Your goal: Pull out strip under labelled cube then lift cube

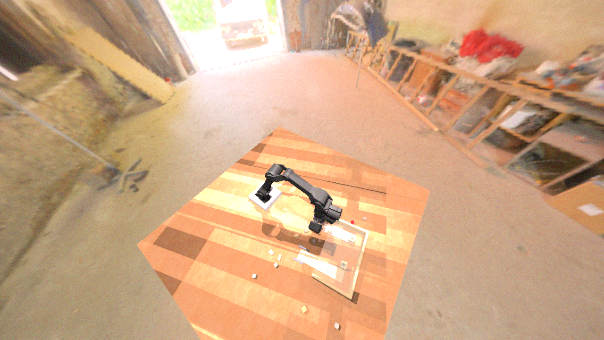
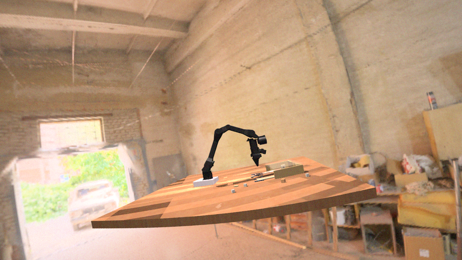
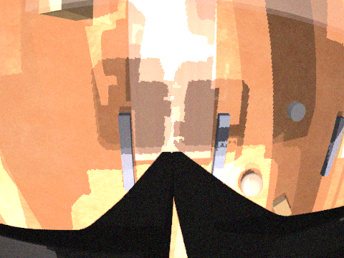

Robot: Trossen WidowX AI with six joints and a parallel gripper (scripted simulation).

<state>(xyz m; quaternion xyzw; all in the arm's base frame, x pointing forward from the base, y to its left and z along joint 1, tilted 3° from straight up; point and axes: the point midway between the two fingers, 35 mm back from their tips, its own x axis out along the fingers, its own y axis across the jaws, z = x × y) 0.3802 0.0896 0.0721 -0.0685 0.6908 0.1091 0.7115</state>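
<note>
My gripper tip is 80 mm short of the strip, 60 mm above it and 20 mm to the right of it. From my gripper tip the other things lie so: red bit 140 mm ahead, 120 mm to the left, 50 mm below.
</note>
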